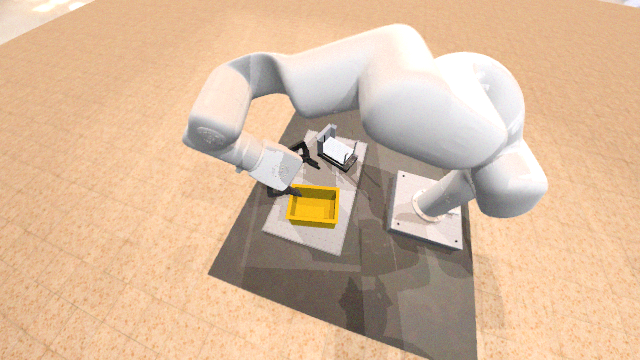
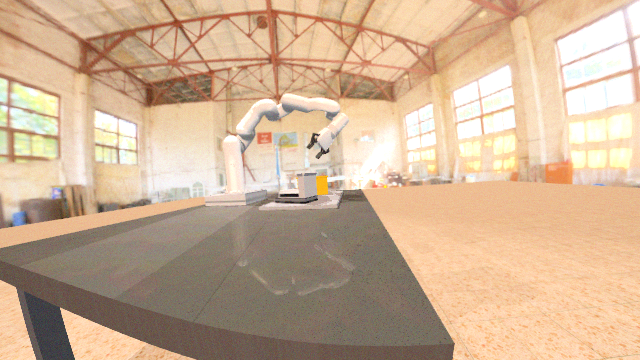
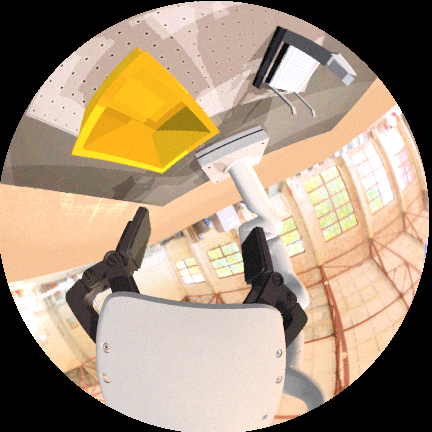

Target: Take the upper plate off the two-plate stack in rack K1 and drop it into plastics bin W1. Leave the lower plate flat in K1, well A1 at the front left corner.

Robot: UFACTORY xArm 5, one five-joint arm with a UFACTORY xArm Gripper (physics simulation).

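Rack K1 (image 1: 326,135) (image 2: 307,186) (image 3: 310,44) stands on the pale board, with a tall grey wall at one side and thin bent prongs at another. A white plate (image 1: 338,149) (image 3: 295,67) lies flat in it; its wells are too small to read, and I cannot tell how many plates are stacked. Yellow plastics bin W1 (image 1: 312,223) (image 2: 322,185) (image 3: 125,135) stands on the same board, and no plate shows inside. My gripper (image 1: 309,180) (image 2: 313,152) (image 3: 199,227) is open and empty, tilted, high above the board, apart from rack and bin.
The pale perforated board (image 1: 310,241) (image 3: 200,30) lies on the dark table (image 1: 300,282) (image 2: 250,280) (image 3: 170,192). The arm's base plate (image 1: 404,200) (image 2: 235,199) (image 3: 210,165) stands beside the board. The arm arches high over the table.
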